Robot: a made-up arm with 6 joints. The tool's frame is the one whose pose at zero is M. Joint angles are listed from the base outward.
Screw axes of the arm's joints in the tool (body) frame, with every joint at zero. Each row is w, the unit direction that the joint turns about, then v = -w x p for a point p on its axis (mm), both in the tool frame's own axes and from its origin. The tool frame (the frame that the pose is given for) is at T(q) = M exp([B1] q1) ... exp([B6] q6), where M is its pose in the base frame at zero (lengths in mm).
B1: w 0 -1 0 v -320 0 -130
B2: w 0 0 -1 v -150 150 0
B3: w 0 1 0 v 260 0 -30
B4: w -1 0 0 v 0 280 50
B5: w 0 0 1 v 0 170 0
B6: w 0 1 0 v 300 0 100
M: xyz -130 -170 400 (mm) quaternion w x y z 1 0 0 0
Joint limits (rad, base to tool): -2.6..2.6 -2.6..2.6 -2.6..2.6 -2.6..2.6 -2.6..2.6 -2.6..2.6
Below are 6 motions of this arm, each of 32 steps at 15 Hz.
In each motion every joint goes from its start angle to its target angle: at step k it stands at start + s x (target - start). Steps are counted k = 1, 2, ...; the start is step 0. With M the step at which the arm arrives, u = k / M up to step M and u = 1 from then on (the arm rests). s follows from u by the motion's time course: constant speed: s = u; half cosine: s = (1 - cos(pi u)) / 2; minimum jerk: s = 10 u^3 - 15 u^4 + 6 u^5.
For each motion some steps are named. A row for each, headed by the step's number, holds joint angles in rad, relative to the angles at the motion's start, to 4 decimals.
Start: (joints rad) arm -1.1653 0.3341 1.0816 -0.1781 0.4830 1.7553
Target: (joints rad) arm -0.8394 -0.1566 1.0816 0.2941 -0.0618 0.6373
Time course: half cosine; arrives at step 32
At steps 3, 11, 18, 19, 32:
3: 0.0070 -0.0106 0.0000 0.0102 -0.0117 -0.0241
11: 0.0861 -0.1297 0.0000 0.1248 -0.1440 -0.2955
18: 0.1947 -0.2932 0.0000 0.2822 -0.3255 -0.6681
19: 0.2103 -0.3166 0.0000 0.3046 -0.3515 -0.7213
32: 0.3259 -0.4907 0.0000 0.4722 -0.5448 -1.1180

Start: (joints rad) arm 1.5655 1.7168 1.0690 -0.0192 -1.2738 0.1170
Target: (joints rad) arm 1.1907 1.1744 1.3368 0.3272 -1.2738 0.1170
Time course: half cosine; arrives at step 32
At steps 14, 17, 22, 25, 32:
14: -0.1508 -0.2183 0.1078 0.1394 0.0000 0.0000
17: -0.2058 -0.2978 0.1470 0.1902 0.0000 0.0000
22: -0.2915 -0.4219 0.2083 0.2694 0.0000 0.0000
25: -0.3323 -0.4808 0.2374 0.3071 0.0000 0.0000
32: -0.3748 -0.5424 0.2678 0.3464 0.0000 0.0000

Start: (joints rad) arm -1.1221 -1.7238 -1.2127 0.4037 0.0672 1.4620
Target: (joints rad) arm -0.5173 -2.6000 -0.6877 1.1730 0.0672 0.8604
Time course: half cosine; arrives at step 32
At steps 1, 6, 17, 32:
1: 0.0015 -0.0021 0.0013 0.0019 0.0000 -0.0014
6: 0.0510 -0.0738 0.0442 0.0648 0.0000 -0.0507
17: 0.3320 -0.4810 0.2882 0.4224 0.0000 -0.3303
32: 0.6048 -0.8762 0.5250 0.7693 0.0000 -0.6016

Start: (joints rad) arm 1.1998 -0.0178 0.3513 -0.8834 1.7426 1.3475
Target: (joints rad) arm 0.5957 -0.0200 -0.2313 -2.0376 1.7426 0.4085
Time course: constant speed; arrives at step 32
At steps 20, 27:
20: -0.3776 -0.0014 -0.3641 -0.7214 0.0000 -0.5869
27: -0.5097 -0.0019 -0.4916 -0.9739 0.0000 -0.7923

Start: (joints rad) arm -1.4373 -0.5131 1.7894 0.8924 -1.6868 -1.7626
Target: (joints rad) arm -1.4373 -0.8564 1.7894 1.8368 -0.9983 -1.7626
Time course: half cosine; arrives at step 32
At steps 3, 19, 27, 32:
3: 0.0000 -0.0074 0.0000 0.0203 0.0148 0.0000
19: 0.0000 -0.2215 0.0000 0.6093 0.4442 0.0000
27: 0.0000 -0.3230 0.0000 0.8886 0.6479 0.0000
32: 0.0000 -0.3433 0.0000 0.9444 0.6885 0.0000

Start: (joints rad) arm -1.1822 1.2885 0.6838 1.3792 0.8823 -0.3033
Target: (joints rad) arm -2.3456 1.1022 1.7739 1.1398 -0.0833 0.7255
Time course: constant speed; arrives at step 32
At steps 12, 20, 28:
12: -0.4363 -0.0699 0.4088 -0.0898 -0.3621 0.3858
20: -0.7271 -0.1164 0.6813 -0.1496 -0.6035 0.6430
28: -1.0180 -0.1630 0.9538 -0.2095 -0.8449 0.9002

